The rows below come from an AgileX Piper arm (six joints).
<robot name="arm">
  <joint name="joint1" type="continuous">
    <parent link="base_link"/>
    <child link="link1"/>
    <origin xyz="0 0 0.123" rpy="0 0 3.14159"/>
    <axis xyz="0 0 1"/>
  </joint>
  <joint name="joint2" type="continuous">
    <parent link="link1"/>
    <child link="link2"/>
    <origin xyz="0 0 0" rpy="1.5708 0 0"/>
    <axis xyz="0 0 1"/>
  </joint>
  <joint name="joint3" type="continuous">
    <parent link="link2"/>
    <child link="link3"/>
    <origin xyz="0.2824 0.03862 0" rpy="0 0 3.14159"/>
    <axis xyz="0 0 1"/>
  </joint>
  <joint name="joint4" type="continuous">
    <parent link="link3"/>
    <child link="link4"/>
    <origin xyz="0.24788 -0.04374 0" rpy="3.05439 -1.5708 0"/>
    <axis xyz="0 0 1"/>
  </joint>
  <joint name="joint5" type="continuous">
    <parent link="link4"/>
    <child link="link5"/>
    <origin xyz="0 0 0" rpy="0 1.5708 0"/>
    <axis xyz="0 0 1"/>
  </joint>
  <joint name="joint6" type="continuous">
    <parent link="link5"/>
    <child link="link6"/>
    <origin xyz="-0.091 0 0" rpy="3.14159 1.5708 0"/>
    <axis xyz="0 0 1"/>
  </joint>
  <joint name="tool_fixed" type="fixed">
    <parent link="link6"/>
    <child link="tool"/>
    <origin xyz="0 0 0" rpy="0 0 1.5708"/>
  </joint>
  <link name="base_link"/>
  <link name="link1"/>
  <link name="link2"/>
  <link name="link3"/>
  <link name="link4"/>
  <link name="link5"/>
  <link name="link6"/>
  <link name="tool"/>
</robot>
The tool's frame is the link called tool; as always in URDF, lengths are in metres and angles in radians. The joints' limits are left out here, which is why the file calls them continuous.
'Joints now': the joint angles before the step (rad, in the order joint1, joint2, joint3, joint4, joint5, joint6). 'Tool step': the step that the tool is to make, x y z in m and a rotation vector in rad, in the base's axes. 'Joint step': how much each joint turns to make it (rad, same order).
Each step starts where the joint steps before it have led.
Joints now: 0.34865 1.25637 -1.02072 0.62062 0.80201 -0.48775
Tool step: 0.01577 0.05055 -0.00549 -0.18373 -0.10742 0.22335
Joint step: 0.18303 0.14921 -0.13297 -0.19154 -0.02650 -0.03385
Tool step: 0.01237 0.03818 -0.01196 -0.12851 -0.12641 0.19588
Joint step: 0.10230 0.12056 -0.08571 -0.10401 -0.04241 -0.11912
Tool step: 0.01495 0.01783 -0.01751 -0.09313 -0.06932 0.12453
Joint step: 0.02349 0.09413 -0.04731 -0.04097 -0.02209 -0.12607
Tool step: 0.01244 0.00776 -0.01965 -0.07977 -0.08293 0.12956
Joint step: -0.00002 0.06552 -0.00613 -0.00961 -0.04748 -0.17497
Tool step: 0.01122 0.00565 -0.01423 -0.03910 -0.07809 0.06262
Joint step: 0.00001 0.04836 -0.00172 -0.01914 -0.07275 -0.09332
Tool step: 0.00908 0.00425 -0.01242 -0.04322 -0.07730 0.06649
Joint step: 0.00001 0.04040 0.00001 -0.02079 -0.06511 -0.09348
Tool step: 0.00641 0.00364 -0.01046 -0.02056 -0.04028 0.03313
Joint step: -0.00001 0.03322 -0.00043 -0.00375 -0.04745 -0.05355
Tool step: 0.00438 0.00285 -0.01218 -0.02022 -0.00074 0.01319
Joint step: 0.00001 0.03415 -0.00168 -0.00182 -0.01904 -0.02095
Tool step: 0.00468 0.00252 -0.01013 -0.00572 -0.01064 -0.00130
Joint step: -0.00002 0.02949 -0.00004 -0.00564 -0.03488 -0.00398
